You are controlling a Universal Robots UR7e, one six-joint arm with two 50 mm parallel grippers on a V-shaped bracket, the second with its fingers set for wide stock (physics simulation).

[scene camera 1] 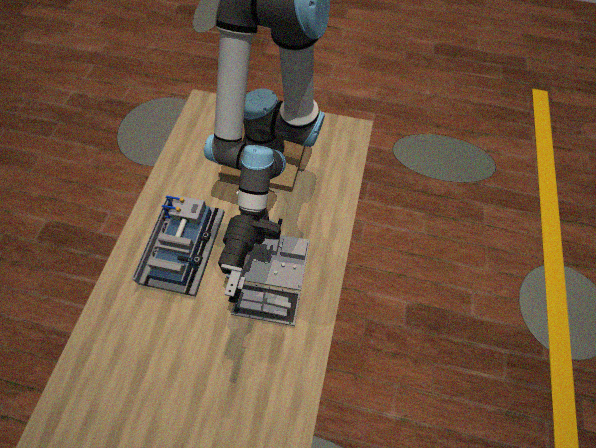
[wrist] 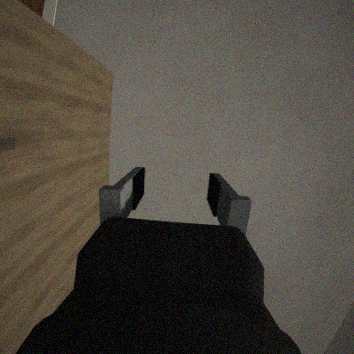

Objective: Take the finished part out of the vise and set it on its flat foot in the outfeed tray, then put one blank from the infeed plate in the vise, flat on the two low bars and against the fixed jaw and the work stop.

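Places are measured from the arm's base along level axes (x ahead, y left, z up), in millimetres.
Pixels of known places: end effector, tool point: (scene camera 1: 233, 291) (wrist: 175, 189).
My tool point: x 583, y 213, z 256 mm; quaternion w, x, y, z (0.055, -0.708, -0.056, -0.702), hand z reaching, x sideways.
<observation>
Behind a point stands the place of what it marks.
The vise (scene camera 1: 170, 266) {x 541, y -41, z 67 mm} stands on the left of the table, with two grey jaws over a blue bed; no finished part can be made out between them. My gripper (wrist: 176, 194) {x 583, y 213, z 256 mm} is open in the wrist view, with no object between its fingers. The two-gripper tool (scene camera 1: 237, 245) hangs right of the vise, over the left edge of the infeed plate (scene camera 1: 296, 276) {x 403, y 294, z -20 mm}, which has small pale pegs. A pale block with dark holes (scene camera 1: 231, 283) shows at the tool's lower end; whether it is a finger or a part, I cannot tell. Grey bars (scene camera 1: 265, 301) {x 523, y 248, z 33 mm} lie in a dark tray (scene camera 1: 296, 319) {x 527, y 342, z -16 mm} in front.
A grey block (scene camera 1: 294, 247) {x 329, y 257, z 15 mm} stands at the plate's back right corner. Blue and orange fittings (scene camera 1: 172, 204) stick out at the vise's back left. The robot's wooden base plate (scene camera 1: 287, 175) {x 83, y 129, z 4 mm} is behind. The table edge (wrist: 111, 125) {x 1252, y 360, z -27 mm} also shows in the wrist view.
</observation>
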